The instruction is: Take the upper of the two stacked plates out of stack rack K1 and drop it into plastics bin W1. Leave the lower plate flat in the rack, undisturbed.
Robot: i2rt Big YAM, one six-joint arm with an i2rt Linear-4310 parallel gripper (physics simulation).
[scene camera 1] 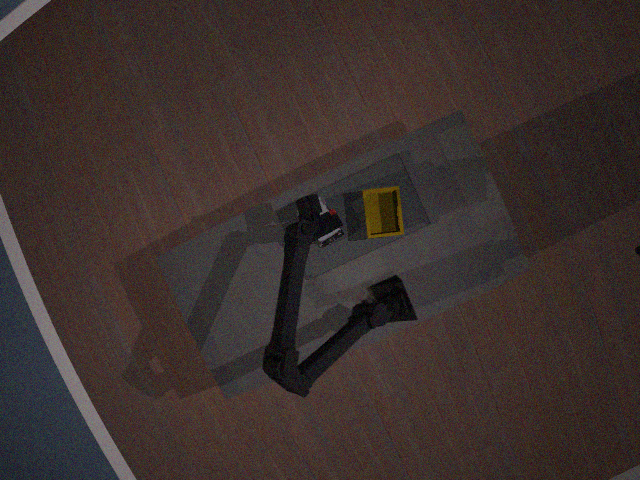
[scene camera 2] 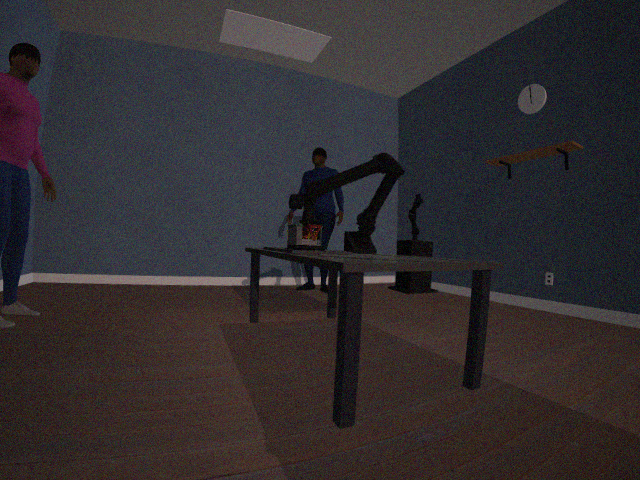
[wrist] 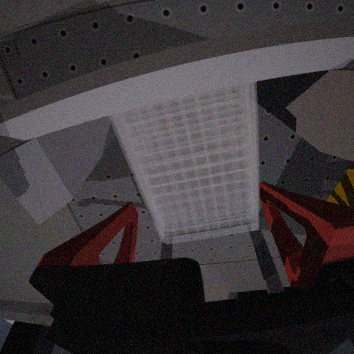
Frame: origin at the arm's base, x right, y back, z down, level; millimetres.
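Seen in the pictures: gripper, fingertip midpoint: (scene camera 2: 308, 240) (wrist: 195, 198); arm's base, origin of the base link: (scene camera 1: 392, 302) (scene camera 2: 360, 240).
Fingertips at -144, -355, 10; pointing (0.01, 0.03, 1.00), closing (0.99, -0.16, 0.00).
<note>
Offsets run from my fingertips to a thing's top centre, as dx, dy, dz. "spot": to the spot under its first point. Level surfaces: height alone.
A pale, ribbed plate @(+0, -22, -5) (wrist: 200, 160) lies flat inside the light-walled stack rack K1 @(+2, -15, -72) (wrist: 180, 75) (scene camera 2: 296, 235) in the wrist view. I cannot make out the lower plate separately beneath it. The rack is largely hidden under the arm in scene camera 1. My gripper (wrist: 195, 198) (scene camera 2: 311, 233) is open, with its red fingers wide apart, one on each side of the plate's near end in the wrist view. Nothing is held between them. Whether the fingers touch the plate cannot be told. The yellow plastics bin W1 @(+221, +28, -52) (scene camera 1: 373, 211) stands beside the rack; its striped corner @(spot: +161, +25, +33) (wrist: 345, 191) shows at the wrist view's right edge.
The rack and bin stand on a perforated board @(spot: +370, +4, +47) (scene camera 1: 414, 193) on the grey table @(dz +60) (scene camera 1: 248, 304). The arm's dark base (scene camera 1: 398, 299) is at the table's edge. A person in blue (scene camera 2: 319, 178) stands behind the table, and a person in pink (scene camera 2: 20, 118) stands at the far left.
</note>
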